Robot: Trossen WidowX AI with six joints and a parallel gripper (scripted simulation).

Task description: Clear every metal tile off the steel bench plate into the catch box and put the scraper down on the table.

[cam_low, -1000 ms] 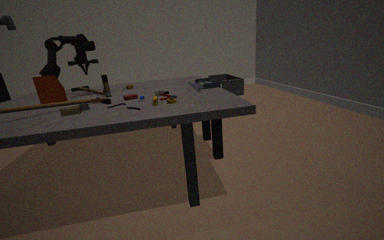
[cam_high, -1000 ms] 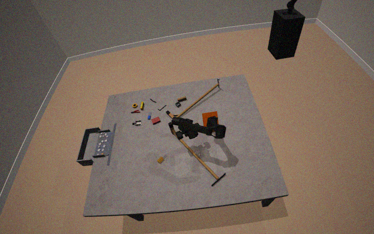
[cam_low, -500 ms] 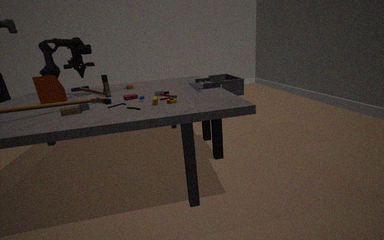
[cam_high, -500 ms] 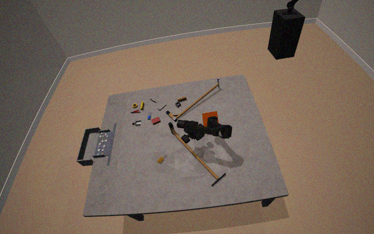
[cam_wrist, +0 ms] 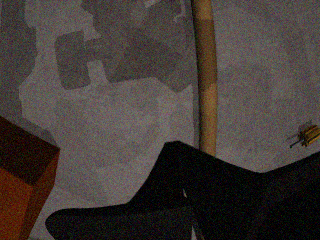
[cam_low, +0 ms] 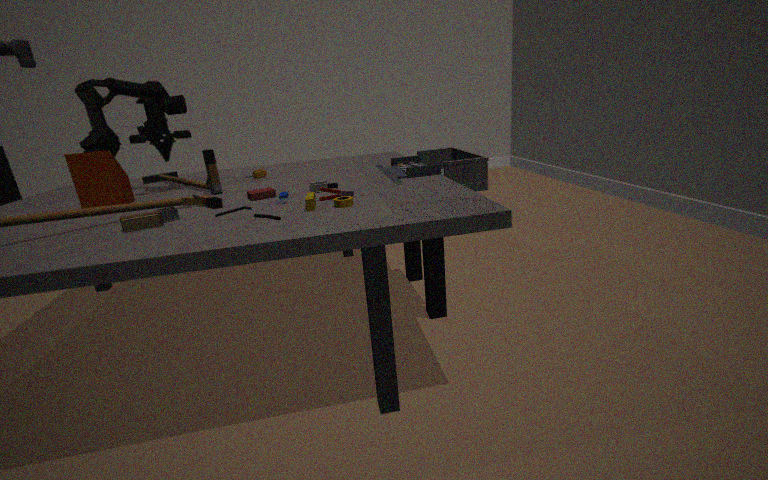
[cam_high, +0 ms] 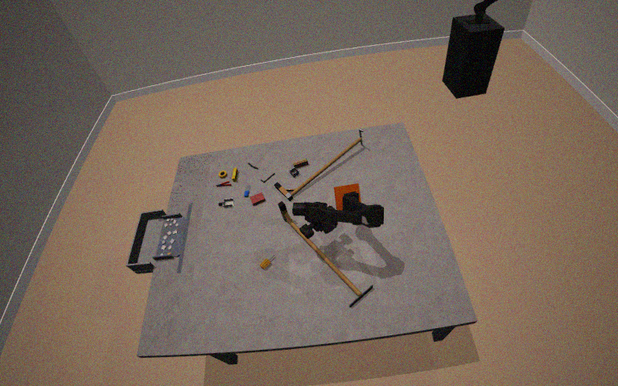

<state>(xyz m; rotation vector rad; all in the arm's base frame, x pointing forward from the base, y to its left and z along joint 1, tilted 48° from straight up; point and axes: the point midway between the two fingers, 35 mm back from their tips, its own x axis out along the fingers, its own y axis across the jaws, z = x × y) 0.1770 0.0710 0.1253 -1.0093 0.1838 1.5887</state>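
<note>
Right now my gripper tip is 30 mm short of the long scraper, 70 mm to the right of it and 40 mm above it. The rest, counted from my gripper tip: blue piece: 380 mm ahead, 430 mm to the right, 100 mm below; then yellow screwdriver: 300 mm ahead, 60 mm to the left, 90 mm below; then red block: 320 mm ahead, 350 mm to the right, 100 mm below.
</note>
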